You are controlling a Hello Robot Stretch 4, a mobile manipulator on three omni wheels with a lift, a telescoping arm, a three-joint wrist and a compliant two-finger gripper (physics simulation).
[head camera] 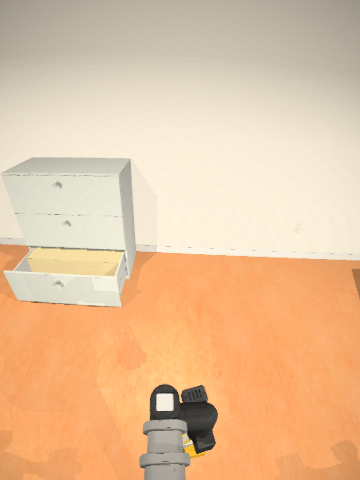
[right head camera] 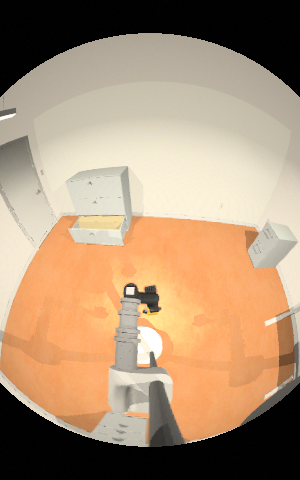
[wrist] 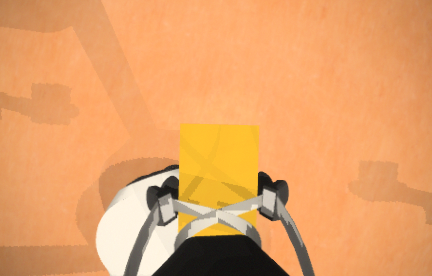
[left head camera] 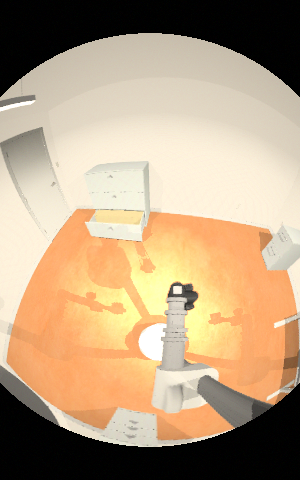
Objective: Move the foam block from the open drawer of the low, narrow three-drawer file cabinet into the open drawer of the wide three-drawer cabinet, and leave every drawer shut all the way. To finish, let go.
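Frame: origin at the robot's base, x down, y back, z left, level; centimetres.
Where they show: gripper, fingertip midpoint: (head camera: 192, 447) (wrist: 216, 189); robot's base at its link origin: (right head camera: 141, 343) (left head camera: 158, 340).
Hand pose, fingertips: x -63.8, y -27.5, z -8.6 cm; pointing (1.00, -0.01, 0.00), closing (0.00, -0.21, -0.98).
Each offset is from my fingertips to the top centre of the thing. "pt": to the spot under its first point.
My gripper (wrist: 216, 189) is shut on the yellow foam block {dz +0.1, dx -5.1, dy -1.6 cm} (wrist: 218, 155) (head camera: 196, 451) (right head camera: 152, 313), with a fingertip on each side; it holds the block above the floor, apart from the cabinets. The wide three-drawer cabinet {pt dz +81.6, dx -17.5, dy -145.6 cm} (head camera: 70, 197) (left head camera: 117, 183) (right head camera: 100, 190) stands against the wall at left in the head views. Its bottom drawer (head camera: 37, 290) (left head camera: 112, 233) (right head camera: 95, 238) is open and its upper two are shut. A narrow three-drawer cabinet (left head camera: 120, 425) (right head camera: 107, 431) shows at the bottom edge of the side head views; its visible drawer fronts look shut.
Another narrow cabinet {pt dz -177.9, dx +15.9, dy -63.4 cm} (left head camera: 285, 252) (right head camera: 274, 247) stands at the right. A grey door (left head camera: 32, 175) is at the left. White legs (left head camera: 287, 320) (right head camera: 277, 320) of furniture show at the right edge. The white round base (left head camera: 152, 342) (right head camera: 150, 345) (wrist: 135, 227) shows below the arm.
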